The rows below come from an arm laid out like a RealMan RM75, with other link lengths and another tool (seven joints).
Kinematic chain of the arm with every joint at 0, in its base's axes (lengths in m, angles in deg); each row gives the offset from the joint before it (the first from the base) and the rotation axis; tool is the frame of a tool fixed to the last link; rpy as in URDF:
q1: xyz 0 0 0.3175 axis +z
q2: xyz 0 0 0 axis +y
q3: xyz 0 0 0.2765 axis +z
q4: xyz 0 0 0 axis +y
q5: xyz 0 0 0.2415 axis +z
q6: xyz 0 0 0 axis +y
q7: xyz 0 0 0.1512 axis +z
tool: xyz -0.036 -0.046 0.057 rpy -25.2 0 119.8
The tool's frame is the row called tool.
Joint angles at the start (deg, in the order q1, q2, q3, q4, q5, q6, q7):
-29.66, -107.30, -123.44, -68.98, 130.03, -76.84, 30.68
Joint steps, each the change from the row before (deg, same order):
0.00, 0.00, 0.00, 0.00, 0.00, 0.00, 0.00
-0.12, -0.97, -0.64, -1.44, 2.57, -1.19, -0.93
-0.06, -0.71, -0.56, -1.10, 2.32, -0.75, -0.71
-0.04, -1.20, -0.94, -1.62, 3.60, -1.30, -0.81
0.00, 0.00, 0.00, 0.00, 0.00, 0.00, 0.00
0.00, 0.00, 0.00, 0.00, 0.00, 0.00, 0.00
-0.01, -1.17, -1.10, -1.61, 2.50, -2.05, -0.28
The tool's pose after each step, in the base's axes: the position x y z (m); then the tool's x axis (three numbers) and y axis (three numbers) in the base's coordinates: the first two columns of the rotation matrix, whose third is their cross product. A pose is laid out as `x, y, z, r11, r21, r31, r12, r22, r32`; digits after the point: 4 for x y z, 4 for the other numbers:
-0.3371, 0.4595, 0.1665, 0.4848, -0.6524, -0.5826, -0.6904, -0.6944, 0.2031
-0.3371, 0.4557, 0.1662, 0.4838, -0.6481, -0.5881, -0.6756, -0.7038, 0.2197
-0.3388, 0.4529, 0.1676, 0.4821, -0.6401, -0.5982, -0.6599, -0.7144, 0.2327
-0.3423, 0.4473, 0.1692, 0.4795, -0.6289, -0.6120, -0.6340, -0.7305, 0.2538
-0.3423, 0.4473, 0.1692, 0.4795, -0.6289, -0.6120, -0.6340, -0.7305, 0.2538
-0.3423, 0.4473, 0.1692, 0.4795, -0.6289, -0.6120, -0.6340, -0.7305, 0.2538
-0.3431, 0.4403, 0.1689, 0.4809, -0.6283, -0.6115, -0.6172, -0.7380, 0.2729

